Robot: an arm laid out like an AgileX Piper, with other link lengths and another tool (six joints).
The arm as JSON. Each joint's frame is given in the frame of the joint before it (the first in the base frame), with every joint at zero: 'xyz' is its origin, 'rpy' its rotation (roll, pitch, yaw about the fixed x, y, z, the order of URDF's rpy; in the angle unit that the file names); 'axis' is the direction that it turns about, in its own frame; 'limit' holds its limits. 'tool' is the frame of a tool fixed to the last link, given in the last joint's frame.
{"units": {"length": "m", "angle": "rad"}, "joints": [
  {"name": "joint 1", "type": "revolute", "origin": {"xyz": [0.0, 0.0, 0.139], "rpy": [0.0, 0.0, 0.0]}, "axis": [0.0, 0.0, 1.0], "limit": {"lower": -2.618, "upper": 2.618}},
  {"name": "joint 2", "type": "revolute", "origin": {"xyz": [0.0, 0.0, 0.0], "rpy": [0.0, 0.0, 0.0]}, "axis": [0.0, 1.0, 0.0], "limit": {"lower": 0.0, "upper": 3.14}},
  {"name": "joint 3", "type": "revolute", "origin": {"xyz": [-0.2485, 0.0, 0.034], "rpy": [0.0, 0.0, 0.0]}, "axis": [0.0, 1.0, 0.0], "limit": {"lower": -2.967, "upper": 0.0}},
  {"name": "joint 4", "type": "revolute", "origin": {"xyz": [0.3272, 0.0, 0.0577], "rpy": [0.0, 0.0, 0.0]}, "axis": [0.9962, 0.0, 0.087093], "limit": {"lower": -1.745, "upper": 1.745}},
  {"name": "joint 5", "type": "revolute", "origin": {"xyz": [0.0, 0.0, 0.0], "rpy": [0.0, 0.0, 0.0]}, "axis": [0.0, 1.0, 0.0], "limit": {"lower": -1.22, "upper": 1.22}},
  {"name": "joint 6", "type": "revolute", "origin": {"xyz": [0.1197, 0.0, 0.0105], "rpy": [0.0, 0.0, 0.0]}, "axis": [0.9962, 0.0, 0.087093], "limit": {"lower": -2.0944, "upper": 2.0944}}
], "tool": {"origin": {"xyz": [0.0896, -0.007, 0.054], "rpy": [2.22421, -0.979, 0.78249]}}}
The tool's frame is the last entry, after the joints.
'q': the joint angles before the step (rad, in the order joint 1, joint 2, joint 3, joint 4, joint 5, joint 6). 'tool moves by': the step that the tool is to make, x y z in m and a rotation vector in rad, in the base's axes. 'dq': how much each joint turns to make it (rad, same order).
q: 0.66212 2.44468 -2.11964 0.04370 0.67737 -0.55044
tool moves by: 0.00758 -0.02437 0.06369 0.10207 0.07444 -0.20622
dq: -0.01388 -0.11067 -0.00598 -0.03074 0.10884 0.25431
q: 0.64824 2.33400 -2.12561 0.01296 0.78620 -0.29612
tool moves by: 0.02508 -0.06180 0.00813 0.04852 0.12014 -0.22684
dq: -0.08330 -0.03420 -0.00389 0.00268 0.10732 0.17916
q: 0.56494 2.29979 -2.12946 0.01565 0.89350 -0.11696
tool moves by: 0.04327 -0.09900 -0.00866 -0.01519 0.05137 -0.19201
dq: -0.15264 0.00108 -0.00004 -0.01565 0.05108 0.04877
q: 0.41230 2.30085 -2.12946 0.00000 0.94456 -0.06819
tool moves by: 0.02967 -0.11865 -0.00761 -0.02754 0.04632 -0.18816
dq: -0.17730 0.00000 -0.00001 -0.01817 0.05271 0.01374
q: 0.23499 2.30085 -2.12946 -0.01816 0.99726 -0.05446
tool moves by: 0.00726 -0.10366 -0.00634 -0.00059 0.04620 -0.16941
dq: -0.15562 -0.00001 0.00003 0.00018 0.04588 0.01453
